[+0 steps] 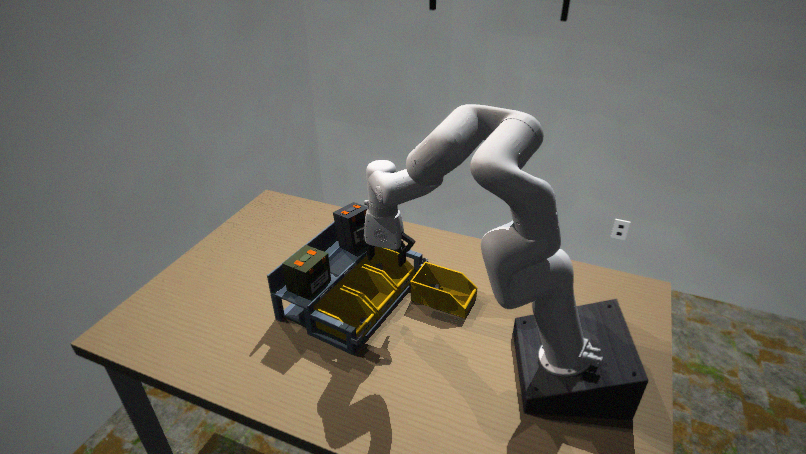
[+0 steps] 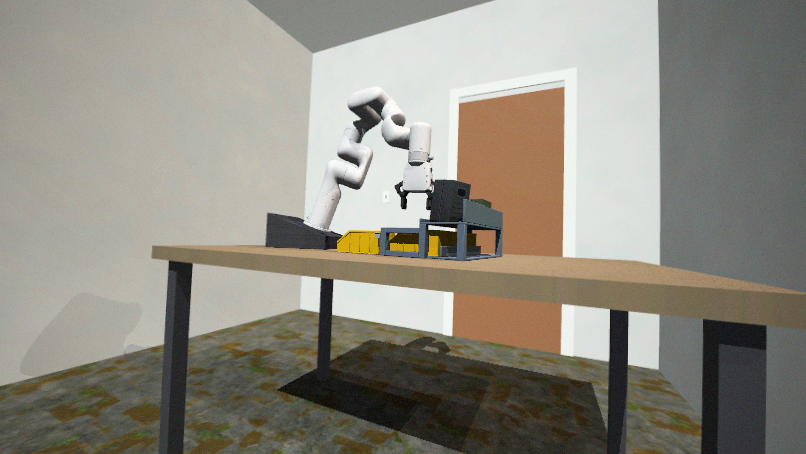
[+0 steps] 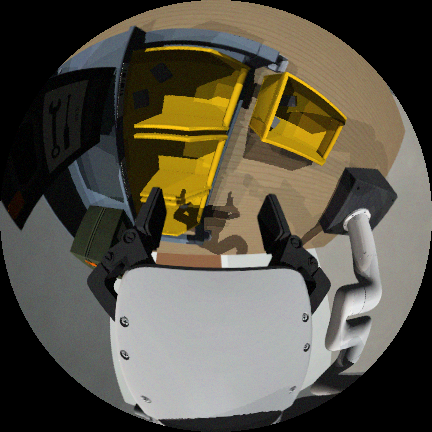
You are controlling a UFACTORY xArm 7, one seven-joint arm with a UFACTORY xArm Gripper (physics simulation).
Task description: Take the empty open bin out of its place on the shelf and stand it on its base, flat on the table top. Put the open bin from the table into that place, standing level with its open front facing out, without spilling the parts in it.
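Pixels of known places: gripper, fingertip midpoint: (image 1: 386, 260) (image 2: 415, 209) (image 3: 213, 201); arm's base, link origin: (image 1: 566, 355) (image 2: 317, 227) (image 3: 356, 219).
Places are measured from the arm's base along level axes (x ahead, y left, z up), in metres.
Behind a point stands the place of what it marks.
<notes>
A blue-grey shelf (image 1: 278, 307) @(x 0.718, y 0.268, z -0.036 m) (image 2: 461, 242) @(x 0.771, y -0.106, z -0.040 m) holds three yellow open bins in a row. The middle bin (image 1: 366, 281) @(x 0.607, y 0.020, z -0.056 m) (image 3: 185, 170) @(x 0.544, y 0.104, z -0.079 m) looks empty. The far-end bin (image 1: 388, 259) @(x 0.609, y -0.092, z -0.044 m) (image 3: 185, 107) @(x 0.575, y -0.014, z -0.079 m) holds dark parts. The near-end bin (image 1: 342, 307) @(x 0.605, y 0.132, z -0.076 m) (image 3: 176, 226) @(x 0.536, y 0.220, z -0.028 m) is partly shadowed. A loose yellow bin (image 1: 442, 287) @(x 0.424, y -0.119, z -0.085 m) (image 2: 358, 242) @(x 0.408, y -0.129, z -0.053 m) (image 3: 300, 146) @(x 0.379, y -0.036, z -0.054 m) stands upright on the table beside the shelf's far end, with small grey parts inside. My gripper (image 1: 386, 257) @(x 0.521, y 0.029, z 0.067 m) (image 2: 416, 206) @(x 0.521, y 0.029, z 0.067 m) (image 3: 213, 201) @(x 0.521, y 0.029, z 0.067 m) is open and empty, pointing down above the far end of the bin row.
A dark case (image 1: 348, 226) @(x 0.671, y 0.013, z 0.115 m) (image 2: 449, 200) @(x 0.714, y -0.077, z 0.077 m) (image 3: 37, 150) stands on the shelf's upper deck, close beside the gripper. A green case (image 1: 307, 271) @(x 0.628, y 0.224, z 0.107 m) (image 3: 100, 232) @(x 0.660, y 0.137, z 0.064 m) stands farther along that deck. The robot's dark base (image 1: 586, 394) @(x -0.079, y 0.076, z -0.006 m) (image 2: 293, 232) @(x 0.056, y -0.151, z -0.026 m) stands on the table (image 1: 197, 281) @(x 1.059, y 0.302, z -0.088 m) beyond the loose bin.
</notes>
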